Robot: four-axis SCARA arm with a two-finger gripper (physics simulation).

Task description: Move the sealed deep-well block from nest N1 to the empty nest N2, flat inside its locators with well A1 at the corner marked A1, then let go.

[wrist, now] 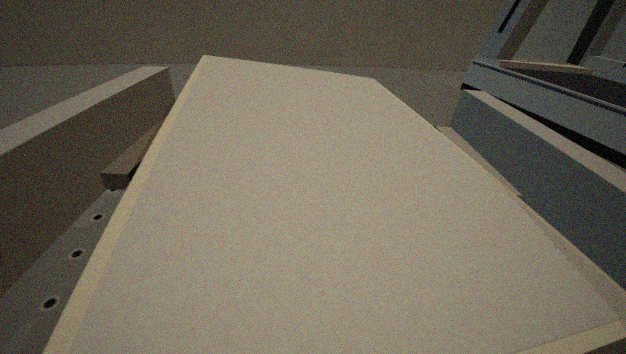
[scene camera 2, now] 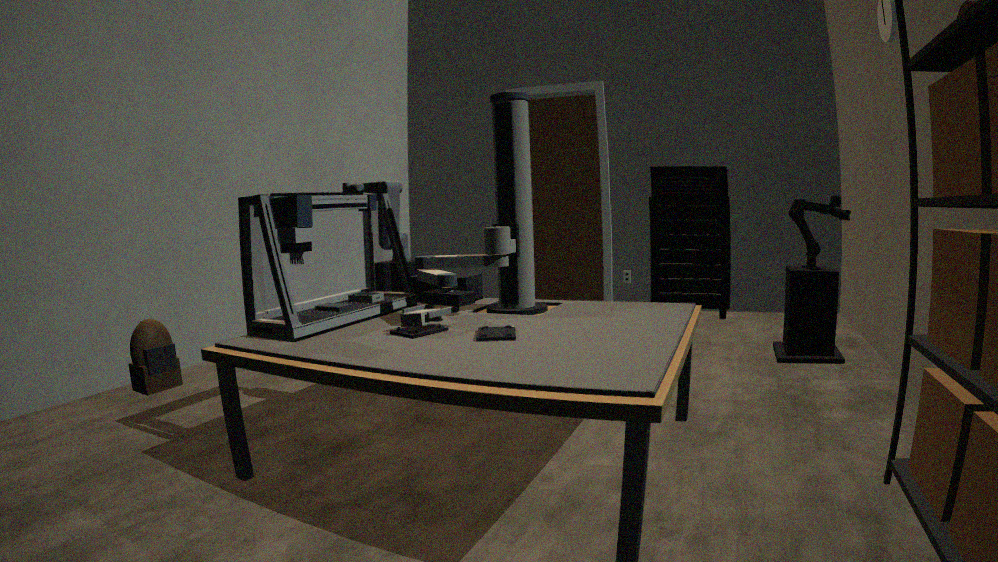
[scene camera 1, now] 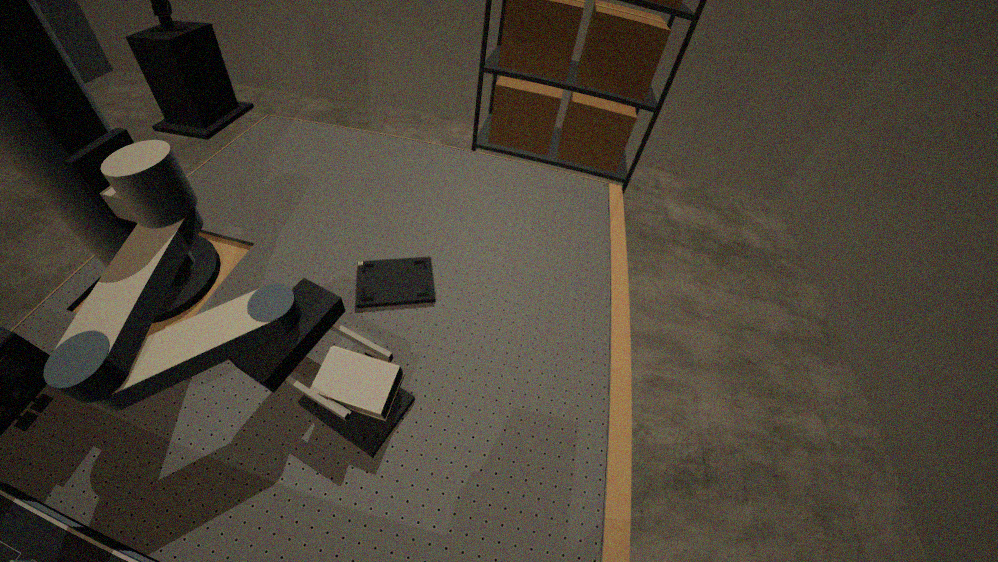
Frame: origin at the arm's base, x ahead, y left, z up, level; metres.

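Seen in the pictures: gripper, fingertip midpoint: [wrist: 317,103] [scene camera 2: 415,313] [scene camera 1: 370,386]; arm's base at its link origin: [scene camera 2: 517,310].
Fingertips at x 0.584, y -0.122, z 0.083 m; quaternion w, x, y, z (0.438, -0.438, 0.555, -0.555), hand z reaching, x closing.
Offsets run from my fingertips to a thing's top centre. Level surfaces: height alone.
The sealed deep-well block @[0.027 m back, 0.007 m left, 0.010 m up] [scene camera 1: 356,379] [scene camera 2: 413,318] [wrist: 320,210] is a pale-topped box between the two long fingers of my gripper [scene camera 1: 369,387] [scene camera 2: 421,316] [wrist: 317,103], which is shut on it. The block looks level. It is over nest N1 @[0.032 m back, 0.009 m right, 0.048 m down] [scene camera 1: 377,436] [scene camera 2: 419,332], a dark plate whose near part shows beyond the block; any small gap below the block is hard to judge. Nest N2 @[0.064 m back, 0.262 m left, 0.052 m down] [scene camera 1: 395,282] [scene camera 2: 495,333] is a dark, empty plate with raised corner locators, farther back in scene camera 1. A small pale mark shows at its back left corner. The block's well A1 is hidden under the seal.
The perforated table @[0.070 m down] [scene camera 1: 488,349] [scene camera 2: 572,356] has a wooden edge. The arm's column [scene camera 2: 520,202] stands behind the nests. A framed gantry machine [scene camera 2: 275,279] stands on the table at left in scene camera 2. A shelf rack [scene camera 1: 479,104] with boxes is beyond the table.
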